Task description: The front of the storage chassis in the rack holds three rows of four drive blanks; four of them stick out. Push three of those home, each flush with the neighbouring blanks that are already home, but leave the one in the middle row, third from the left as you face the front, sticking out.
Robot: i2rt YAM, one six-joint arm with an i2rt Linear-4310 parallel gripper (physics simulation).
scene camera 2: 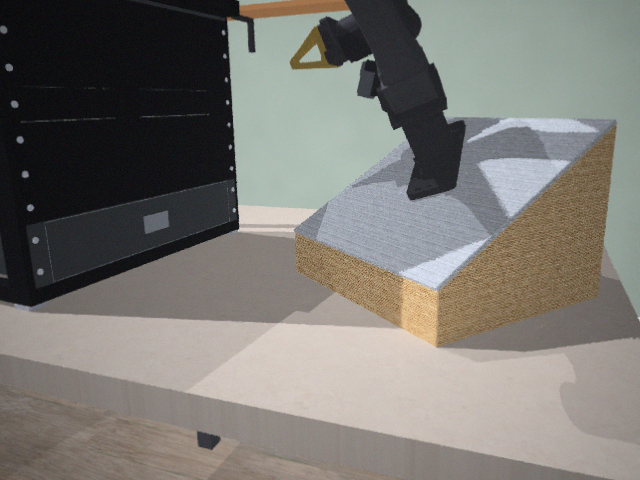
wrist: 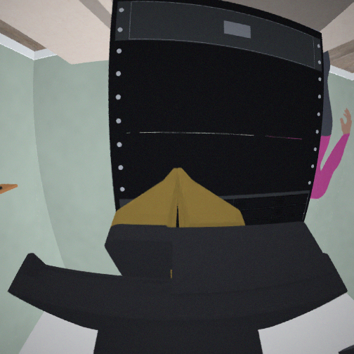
Labels:
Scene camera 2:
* my gripper: 291,65
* black rack: 94,198
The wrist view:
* my gripper: 177,174
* black rack: 262,75

